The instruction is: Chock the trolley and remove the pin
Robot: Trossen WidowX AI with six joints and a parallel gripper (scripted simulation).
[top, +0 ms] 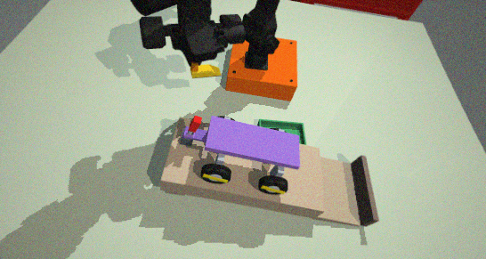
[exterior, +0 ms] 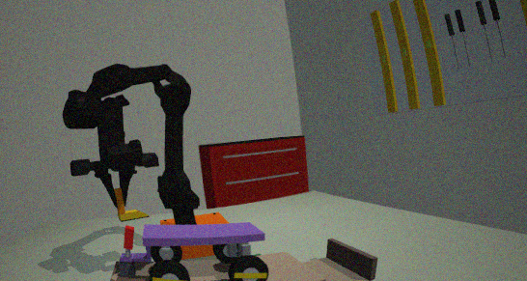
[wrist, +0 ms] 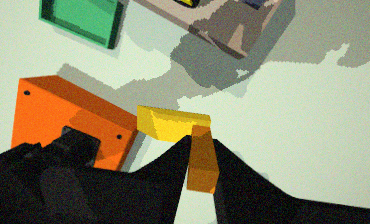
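The yellow chock is 20 mm to the left of my gripper tip, 10 mm below it and 10 mm behind it. Round my gripper tip: trolley (160 mm ahead, 130 mm to the left, 60 mm below); then dark end wall (410 mm to the left, 180 mm ahead, 140 mm below); then red-headed stop pin (130 mm ahead, 40 mm below, 10 mm to the left).
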